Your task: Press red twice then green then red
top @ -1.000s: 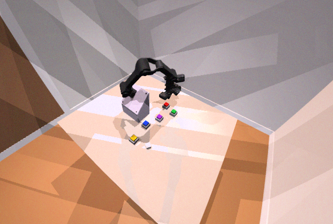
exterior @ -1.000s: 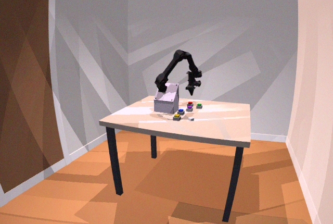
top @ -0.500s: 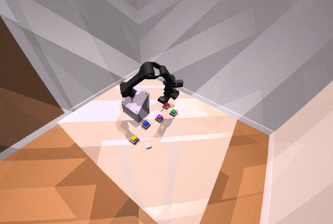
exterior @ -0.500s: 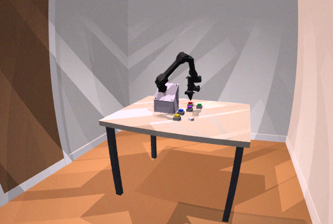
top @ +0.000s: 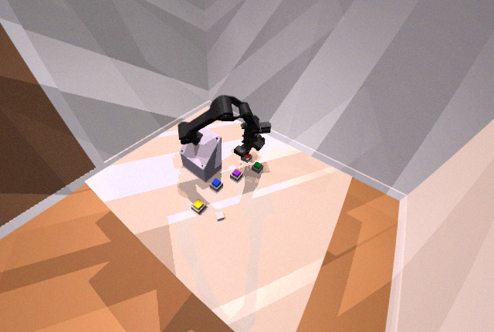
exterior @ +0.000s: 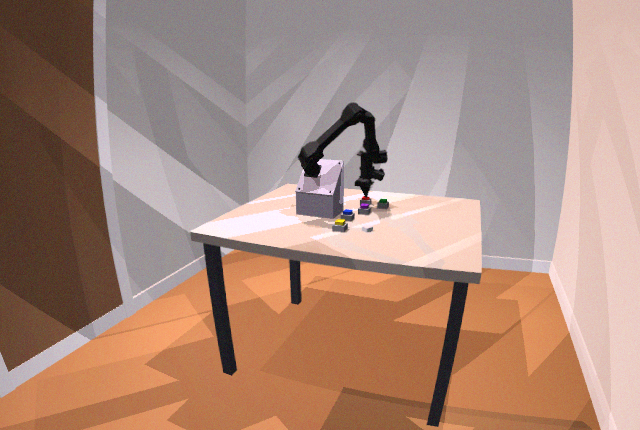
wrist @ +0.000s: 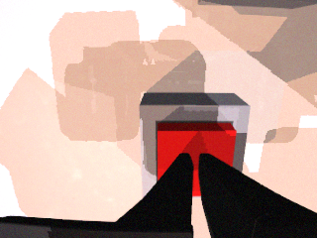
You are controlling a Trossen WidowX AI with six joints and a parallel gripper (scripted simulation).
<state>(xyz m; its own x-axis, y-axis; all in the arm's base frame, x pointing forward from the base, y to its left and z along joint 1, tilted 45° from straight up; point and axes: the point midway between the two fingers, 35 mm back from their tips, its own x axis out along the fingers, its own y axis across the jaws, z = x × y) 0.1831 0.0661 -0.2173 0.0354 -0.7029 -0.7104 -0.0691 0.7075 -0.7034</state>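
Now: gripper tip 1 cm above the red button. From my gripper tip the other things lie so: purple button (4 cm ahead, 14 cm to the right); blue button (1 cm ahead, 25 cm to the right); green button (9 cm ahead, 2 cm to the right).
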